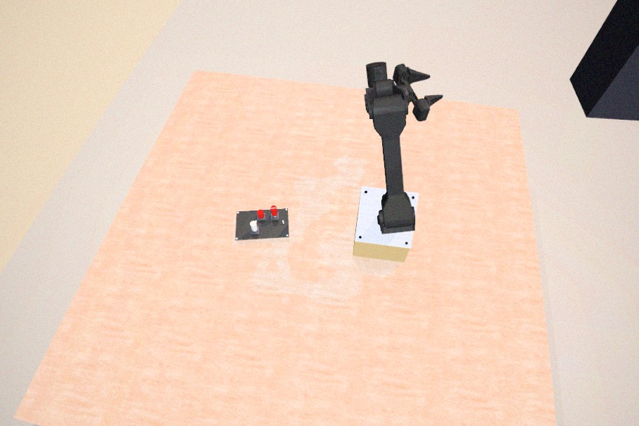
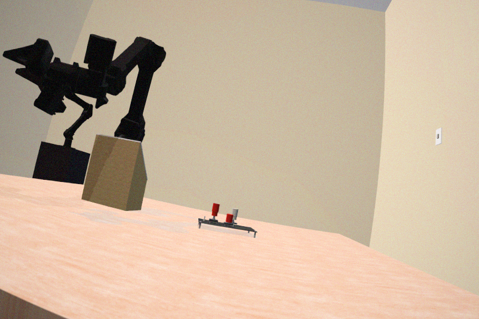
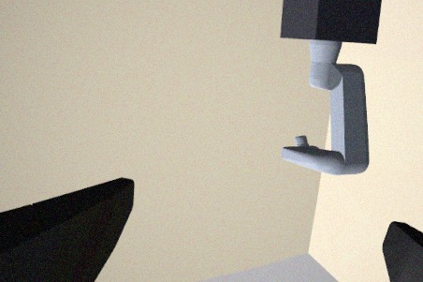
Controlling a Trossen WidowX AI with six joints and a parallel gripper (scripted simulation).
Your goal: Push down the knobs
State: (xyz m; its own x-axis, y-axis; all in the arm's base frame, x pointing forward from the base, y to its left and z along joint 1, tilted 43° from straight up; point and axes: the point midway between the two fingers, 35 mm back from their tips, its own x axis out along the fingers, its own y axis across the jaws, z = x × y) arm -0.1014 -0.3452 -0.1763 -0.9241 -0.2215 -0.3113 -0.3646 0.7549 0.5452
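My gripper tip is 470 mm short of the red knob, 330 mm to the right of it and 210 mm above it.
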